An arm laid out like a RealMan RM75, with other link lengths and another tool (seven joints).
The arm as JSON. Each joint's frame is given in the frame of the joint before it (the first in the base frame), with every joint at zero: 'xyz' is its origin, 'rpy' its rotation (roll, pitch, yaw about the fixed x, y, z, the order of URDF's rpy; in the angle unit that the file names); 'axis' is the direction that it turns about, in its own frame. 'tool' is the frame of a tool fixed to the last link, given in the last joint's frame.
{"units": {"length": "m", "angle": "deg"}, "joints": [
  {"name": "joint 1", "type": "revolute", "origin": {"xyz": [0.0, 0.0, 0.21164], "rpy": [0.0, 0.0, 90.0]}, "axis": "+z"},
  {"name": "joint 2", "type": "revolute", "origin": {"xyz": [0.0, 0.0, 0.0], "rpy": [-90.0, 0.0, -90.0]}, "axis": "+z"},
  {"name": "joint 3", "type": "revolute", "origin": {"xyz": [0.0, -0.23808, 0.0], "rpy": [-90.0, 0.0, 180.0]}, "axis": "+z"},
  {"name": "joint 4", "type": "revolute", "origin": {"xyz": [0.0, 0.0, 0.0], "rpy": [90.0, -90.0, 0.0]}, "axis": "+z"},
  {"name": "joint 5", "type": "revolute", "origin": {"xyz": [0.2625, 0.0, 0.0], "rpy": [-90.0, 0.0, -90.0]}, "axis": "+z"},
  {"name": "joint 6", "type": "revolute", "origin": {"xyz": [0.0, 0.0, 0.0], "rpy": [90.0, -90.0, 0.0]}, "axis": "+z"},
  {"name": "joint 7", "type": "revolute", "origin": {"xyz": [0.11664, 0.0, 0.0], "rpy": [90.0, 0.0, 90.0]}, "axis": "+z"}
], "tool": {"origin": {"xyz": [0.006, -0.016, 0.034], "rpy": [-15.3, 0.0, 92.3]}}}
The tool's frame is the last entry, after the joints.
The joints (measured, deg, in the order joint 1, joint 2, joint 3, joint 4, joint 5, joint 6, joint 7), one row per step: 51.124 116.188 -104.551 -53.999 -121.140 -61.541 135.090; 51.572 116.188 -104.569 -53.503 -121.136 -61.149 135.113; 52.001 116.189 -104.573 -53.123 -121.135 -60.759 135.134; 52.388 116.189 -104.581 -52.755 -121.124 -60.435 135.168; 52.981 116.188 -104.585 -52.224 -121.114 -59.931 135.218; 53.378 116.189 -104.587 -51.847 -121.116 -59.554 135.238; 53.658 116.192 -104.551 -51.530 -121.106 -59.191 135.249; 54.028 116.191 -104.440 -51.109 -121.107 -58.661 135.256; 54.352 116.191 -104.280 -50.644 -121.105 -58.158 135.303; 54.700 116.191 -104.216 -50.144 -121.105 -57.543 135.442; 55.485 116.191 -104.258 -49.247 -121.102 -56.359 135.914; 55.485 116.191 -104.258 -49.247 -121.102 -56.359 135.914; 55.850 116.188 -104.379 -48.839 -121.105 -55.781 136.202; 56.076 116.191 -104.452 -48.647 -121.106 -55.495 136.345; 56.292 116.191 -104.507 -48.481 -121.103 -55.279 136.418; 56.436 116.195 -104.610 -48.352 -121.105 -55.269 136.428; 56.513 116.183 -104.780 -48.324 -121.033 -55.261 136.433; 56.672 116.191 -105.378 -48.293 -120.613 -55.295 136.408; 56.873 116.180 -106.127 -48.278 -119.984 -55.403 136.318; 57.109 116.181 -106.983 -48.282 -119.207 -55.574 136.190
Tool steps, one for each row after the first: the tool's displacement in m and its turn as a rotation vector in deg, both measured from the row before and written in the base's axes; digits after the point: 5 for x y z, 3 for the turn. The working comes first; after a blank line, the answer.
Tool pose at each row, in the base's axes (x y z in m, rotation vector in deg; the steps are taken from these numbers as rounded here): 0.08788 0.42020 -0.15080 -104.000 138.534 17.892; 0.08709 0.42190 -0.15113 -103.994 138.236 18.171; 0.08571 0.42356 -0.15134 -104.100 137.904 18.536; 0.08465 0.42497 -0.15156 -104.143 137.646 18.813; 0.08280 0.42717 -0.15181 -104.248 137.225 19.279; 0.08163 0.42875 -0.15198 -104.317 136.916 19.627; 0.08091 0.43017 -0.15201 -104.295 136.710 20.032; 0.07985 0.43238 -0.15180 -104.243 136.422 20.712; 0.07938 0.43459 -0.15147 -103.998 136.261 21.395; 0.07893 0.43682 -0.15140 -103.697 136.064 22.124; 0.07702 0.44074 -0.15165 -103.189 135.632 23.445; 0.07702 0.44074 -0.15165 -103.189 135.632 23.445; 0.07620 0.44236 -0.15200 -102.947 135.404 24.001; 0.07537 0.44316 -0.15223 -102.906 135.248 24.271; 0.07452 0.44385 -0.15240 -102.948 135.077 24.459; 0.07433 0.44384 -0.15278 -103.031 134.961 24.284; 0.07406 0.44352 -0.15325 -103.168 134.889 24.113; 0.07319 0.44162 -0.15540 -103.609 134.924 23.486; 0.07198 0.43907 -0.15801 -104.211 135.032 22.645; 0.07042 0.43588 -0.16111 -104.937 135.214 21.628

-0.00079 0.00170 -0.00033 0.288 -0.063 0.102; -0.00138 0.00166 -0.00021 0.303 0.001 0.182; -0.00106 0.00141 -0.00022 0.247 -0.017 0.119; -0.00185 0.00220 -0.00025 0.396 -0.006 0.215; -0.00117 0.00158 -0.00017 0.296 -0.004 0.154; -0.00072 0.00142 -0.00003 0.302 0.056 0.072; -0.00106 0.00221 0.00021 0.482 0.128 0.095; -0.00047 0.00221 0.00033 0.489 0.140 -0.058; -0.00045 0.00223 0.00007 0.550 0.122 -0.077; -0.00191 0.00392 -0.00025 1.021 0.196 -0.094; 0.00000 0.00000 0.00000 0.000 0.000 0.000; -0.00082 0.00162 -0.00035 0.465 0.046 -0.042; -0.00083 0.00080 -0.00023 0.220 0.022 0.039; -0.00085 0.00069 -0.00017 0.160 0.001 0.088; -0.00019 -0.00001 -0.00038 -0.047 -0.133 0.072; -0.00027 -0.00032 -0.00047 -0.090 -0.083 0.092; -0.00087 -0.00190 -0.00215 -0.470 -0.136 0.213; -0.00121 -0.00255 -0.00261 -0.669 -0.134 0.274; -0.00156 -0.00319 -0.00310 -0.838 -0.123 0.314
